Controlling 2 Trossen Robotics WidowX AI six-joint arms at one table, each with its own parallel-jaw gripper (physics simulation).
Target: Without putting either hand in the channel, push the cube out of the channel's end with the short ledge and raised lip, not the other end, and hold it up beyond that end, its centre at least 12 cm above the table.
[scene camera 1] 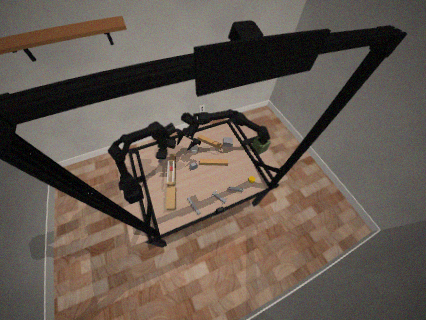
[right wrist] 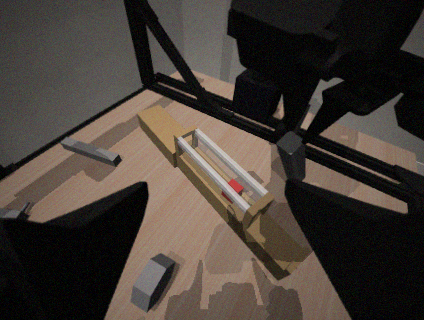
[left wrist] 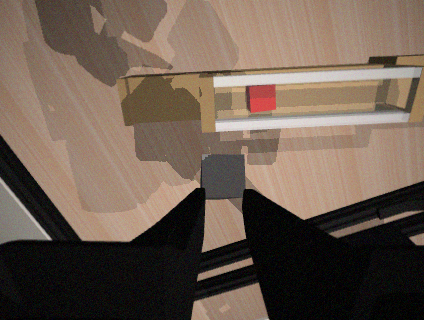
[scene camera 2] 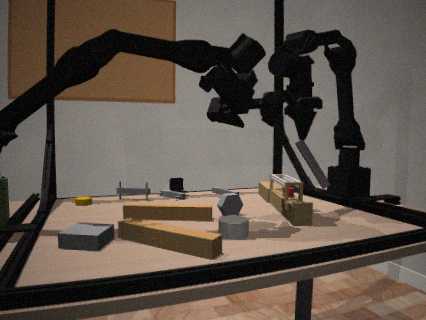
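Note:
The red cube lies inside the channel, under its two white rails, nearer the short-ledge end. The short ledge is at the left in the left wrist view and lower right in the right wrist view. The long ledge is at the other end. My left gripper is shut on a grey bar, tilted and held above the table beside the channel. My right gripper is open and empty, high up.
Two wooden blocks, a grey hexagonal piece, a grey cylinder and a grey box stand on the table. Loose grey bars and a yellow disc lie farther off.

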